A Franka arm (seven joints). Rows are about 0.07 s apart.
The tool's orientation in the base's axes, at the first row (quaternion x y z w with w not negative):
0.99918 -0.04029 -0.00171 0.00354
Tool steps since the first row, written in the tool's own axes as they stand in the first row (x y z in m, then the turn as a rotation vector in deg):
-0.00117 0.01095 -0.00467 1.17 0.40 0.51
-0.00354 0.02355 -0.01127 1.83 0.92 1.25
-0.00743 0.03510 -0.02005 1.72 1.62 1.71
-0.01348 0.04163 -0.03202 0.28 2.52 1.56
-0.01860 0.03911 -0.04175 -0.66 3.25 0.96
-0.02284 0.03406 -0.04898 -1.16 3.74 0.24
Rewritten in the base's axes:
-0.00203 -0.01079 0.00475 1.13 -0.50 -0.51
-0.00538 -0.02311 0.01145 1.75 -1.07 -1.25
-0.01016 -0.03425 0.02033 1.58 -1.77 -1.70
-0.01667 -0.04019 0.03236 0.07 -2.55 -1.54
-0.02153 -0.03719 0.04209 -0.92 -3.19 -0.93
-0.02533 -0.03177 0.04930 -1.46 -3.64 -0.21

